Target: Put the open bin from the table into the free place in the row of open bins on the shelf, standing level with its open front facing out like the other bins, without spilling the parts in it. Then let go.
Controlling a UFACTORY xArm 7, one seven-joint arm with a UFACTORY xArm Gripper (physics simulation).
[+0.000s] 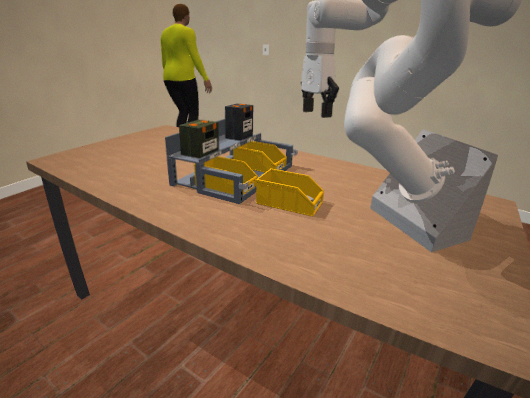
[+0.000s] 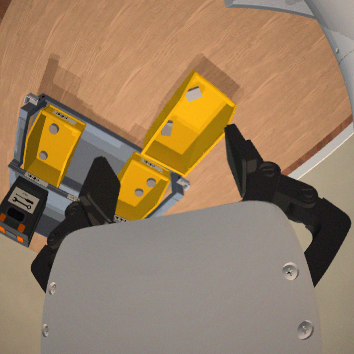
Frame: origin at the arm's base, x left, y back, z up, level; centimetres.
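Seen in the pictures: gripper, fingertip midpoint: [image 1: 316, 114] [image 2: 165, 155]; arm's base at its link origin: [image 1: 421, 180].
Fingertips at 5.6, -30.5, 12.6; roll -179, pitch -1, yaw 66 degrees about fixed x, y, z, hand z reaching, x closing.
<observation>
Pixels of each thing's top centre, then the offset from my fingertips to it, as dx, dy, dz. "spot": a spot on its surface instead. Level surfaces: height alone.
- open yellow bin at a spot on its surface: [image 2: 192, 112] spot: +8.6, +0.2, -24.6
- shelf at a spot on its surface: [image 1: 173, 145] spot: +22.7, -37.3, -12.1
- green box at its top centre: [image 1: 198, 122] +16.5, -31.7, -5.0
- black box at its top centre: [image 2: 10, 234] [image 1: 239, 105] -6.1, -36.7, -2.5
- table at its surface level: dz -24.9
The open yellow bin [image 1: 287, 192] [image 2: 192, 112] stands level on the table in front of the shelf [image 1: 173, 145] [image 2: 95, 157], its low open front turned away from the shelf. Grey parts lie in it. Its back is close to the shelf's front, by one end. On the shelf, a yellow bin [image 1: 237, 166] [image 2: 131, 182] stands at the near end and another yellow bin [image 1: 260, 156] [image 2: 55, 145] at the far end, with a free place between them. My gripper [image 1: 317, 109] [image 2: 165, 155] is open and empty, high above the table, pointing down, well above the bins.
A green box [image 1: 199, 139] and a black box [image 1: 239, 121] [image 2: 22, 210] stand on the shelf's upper level behind the bins. The grey robot base block [image 1: 450, 200] is at the right of the table [image 1: 280, 250]. A person [image 1: 180, 55] stands behind the table.
</observation>
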